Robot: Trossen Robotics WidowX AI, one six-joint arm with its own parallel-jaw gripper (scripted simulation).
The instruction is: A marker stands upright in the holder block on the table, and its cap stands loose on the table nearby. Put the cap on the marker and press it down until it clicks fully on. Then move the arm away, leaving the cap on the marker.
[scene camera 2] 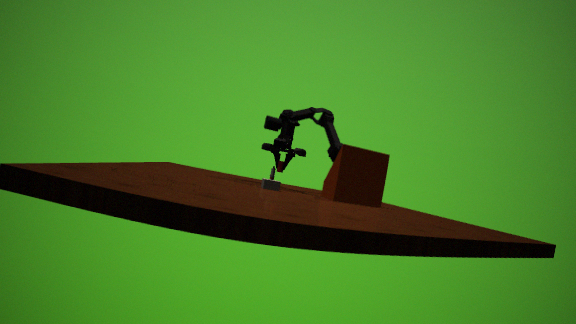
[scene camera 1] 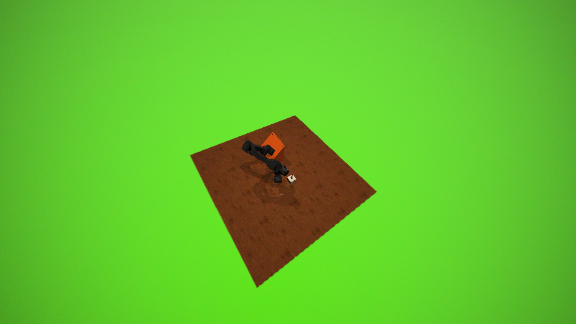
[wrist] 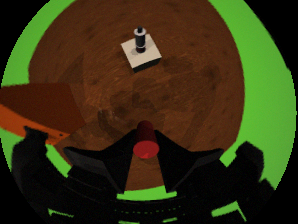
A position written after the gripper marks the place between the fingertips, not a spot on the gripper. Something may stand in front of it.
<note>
The gripper [wrist: 145, 132] holds a red marker cap [wrist: 145, 145].
Scene camera 1 misses the red marker cap, which is hidden by the gripper.
</note>
